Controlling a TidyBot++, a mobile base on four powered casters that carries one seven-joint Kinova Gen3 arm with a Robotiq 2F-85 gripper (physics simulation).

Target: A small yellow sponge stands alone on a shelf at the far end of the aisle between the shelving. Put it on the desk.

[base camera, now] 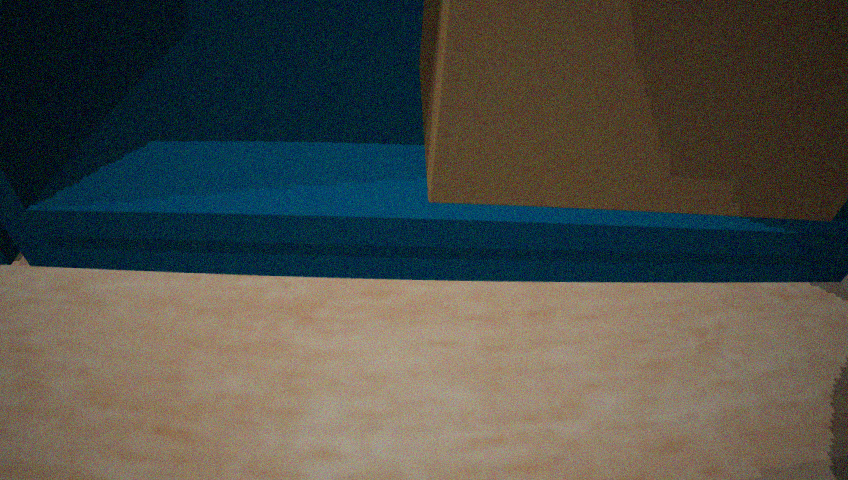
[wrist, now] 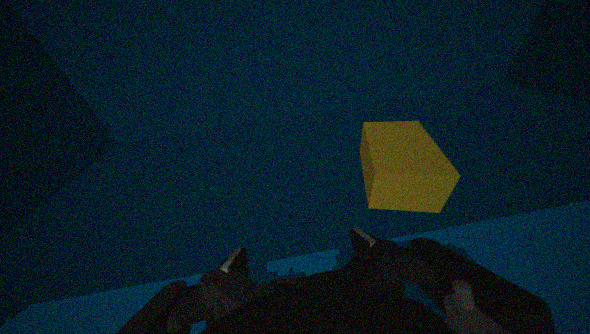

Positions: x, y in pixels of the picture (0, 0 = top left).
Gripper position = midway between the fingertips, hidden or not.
gripper: wrist 299, 250; not seen in the base camera view (out of frame)
small yellow sponge: wrist 403, 168; not seen in the base camera view (out of frame)
